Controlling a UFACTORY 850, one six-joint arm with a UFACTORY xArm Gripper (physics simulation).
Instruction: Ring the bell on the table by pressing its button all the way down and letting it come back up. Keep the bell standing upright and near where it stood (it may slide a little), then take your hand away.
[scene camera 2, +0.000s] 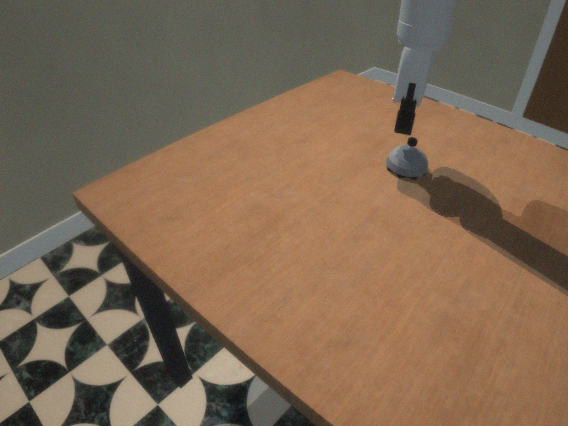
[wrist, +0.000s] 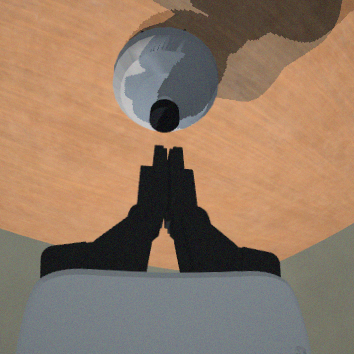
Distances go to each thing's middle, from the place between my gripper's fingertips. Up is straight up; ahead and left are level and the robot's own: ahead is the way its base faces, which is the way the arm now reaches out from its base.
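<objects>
Positions counted from my hand: silver dome bell (scene camera 2: 405, 162) 50 mm below, 20 mm behind, 10 mm to the right; black button (wrist: 164, 116) 20 mm below, 10 mm to the right, 20 mm behind.
</objects>
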